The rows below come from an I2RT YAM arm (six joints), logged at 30 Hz.
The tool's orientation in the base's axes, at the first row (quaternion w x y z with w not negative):
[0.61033 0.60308 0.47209 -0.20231]
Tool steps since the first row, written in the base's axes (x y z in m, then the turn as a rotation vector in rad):
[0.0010 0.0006 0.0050 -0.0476 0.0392 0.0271]
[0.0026 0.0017 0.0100 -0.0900 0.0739 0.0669]
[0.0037 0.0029 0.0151 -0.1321 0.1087 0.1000]
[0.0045 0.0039 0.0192 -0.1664 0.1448 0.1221]
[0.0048 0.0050 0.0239 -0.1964 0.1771 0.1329]
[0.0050 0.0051 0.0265 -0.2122 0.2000 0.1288]
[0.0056 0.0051 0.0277 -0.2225 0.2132 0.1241]
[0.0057 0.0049 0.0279 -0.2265 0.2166 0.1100]
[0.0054 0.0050 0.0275 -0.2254 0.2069 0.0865]
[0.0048 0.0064 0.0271 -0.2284 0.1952 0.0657]
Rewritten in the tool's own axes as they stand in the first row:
[-0.0034 0.0037 -0.0011 -0.0321 -0.0166 -0.0569]
[-0.0064 0.0079 -0.0024 -0.0736 -0.0229 -0.1100]
[-0.0097 0.0118 -0.0041 -0.1094 -0.0326 -0.1620]
[-0.0124 0.0149 -0.0054 -0.1321 -0.0417 -0.2107]
[-0.0157 0.0179 -0.0072 -0.1447 -0.0541 -0.2525]
[-0.0177 0.0195 -0.0077 -0.1414 -0.0649 -0.2782]
[-0.0184 0.0206 -0.0077 -0.1382 -0.0733 -0.2931]
[-0.0186 0.0208 -0.0075 -0.1274 -0.0836 -0.2951]
[-0.0184 0.0204 -0.0076 -0.1107 -0.0974 -0.2817]
[-0.0179 0.0199 -0.0090 -0.0988 -0.1134 -0.2682]

